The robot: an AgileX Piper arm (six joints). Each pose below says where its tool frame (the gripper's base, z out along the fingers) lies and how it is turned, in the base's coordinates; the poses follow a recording.
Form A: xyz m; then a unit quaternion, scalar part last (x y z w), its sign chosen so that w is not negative.
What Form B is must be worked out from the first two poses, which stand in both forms.
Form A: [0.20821 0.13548 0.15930 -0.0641 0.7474 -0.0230 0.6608]
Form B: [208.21 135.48 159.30 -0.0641 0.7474 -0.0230 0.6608]
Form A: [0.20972 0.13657 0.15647 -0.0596 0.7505 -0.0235 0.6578]
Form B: [209.72 136.57 156.47 -0.0596 0.7505 -0.0235 0.6578]
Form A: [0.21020 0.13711 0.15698 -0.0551 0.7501 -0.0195 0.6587]
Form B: [210.20 137.11 156.98 -0.0551 0.7501 -0.0195 0.6587]
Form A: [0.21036 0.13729 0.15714 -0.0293 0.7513 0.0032 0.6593]
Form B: [210.36 137.29 157.14 -0.0293 0.7513 0.0032 0.6593]
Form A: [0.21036 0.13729 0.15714 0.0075 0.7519 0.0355 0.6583]
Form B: [210.36 137.29 157.14 0.0075 0.7519 0.0355 0.6583]
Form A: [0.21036 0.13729 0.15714 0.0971 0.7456 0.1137 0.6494]
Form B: [210.36 137.29 157.14 0.0971 0.7456 0.1137 0.6494]
